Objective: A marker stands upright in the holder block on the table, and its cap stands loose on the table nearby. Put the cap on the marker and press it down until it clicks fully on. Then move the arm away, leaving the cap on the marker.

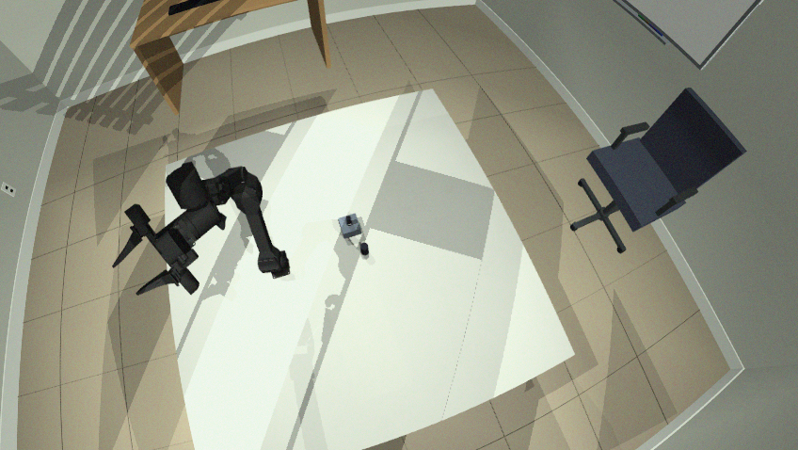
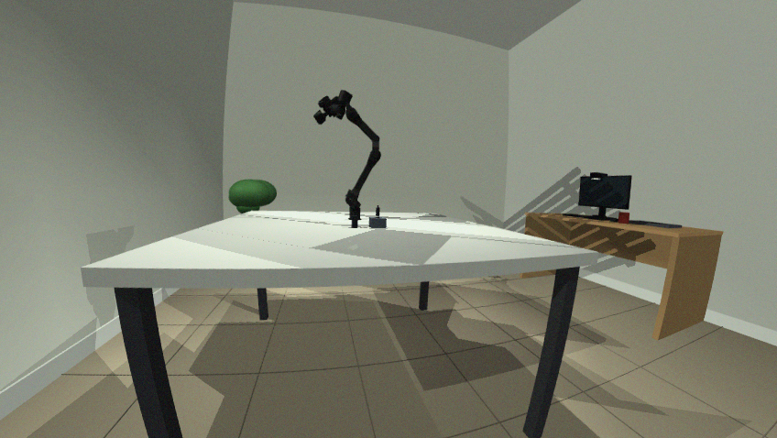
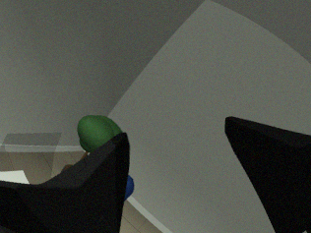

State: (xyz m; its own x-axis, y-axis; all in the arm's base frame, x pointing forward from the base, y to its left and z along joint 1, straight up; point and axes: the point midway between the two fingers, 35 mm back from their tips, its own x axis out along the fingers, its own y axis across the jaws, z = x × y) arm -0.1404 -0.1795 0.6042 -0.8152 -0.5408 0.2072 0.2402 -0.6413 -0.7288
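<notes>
Now: the black cap 59 cm below my gripper tip, 47 cm ahead of it and 16 cm to the left of it. The rest, counted from my gripper tip: grey holder block: 59 cm below, 45 cm ahead, 26 cm to the left.
</notes>
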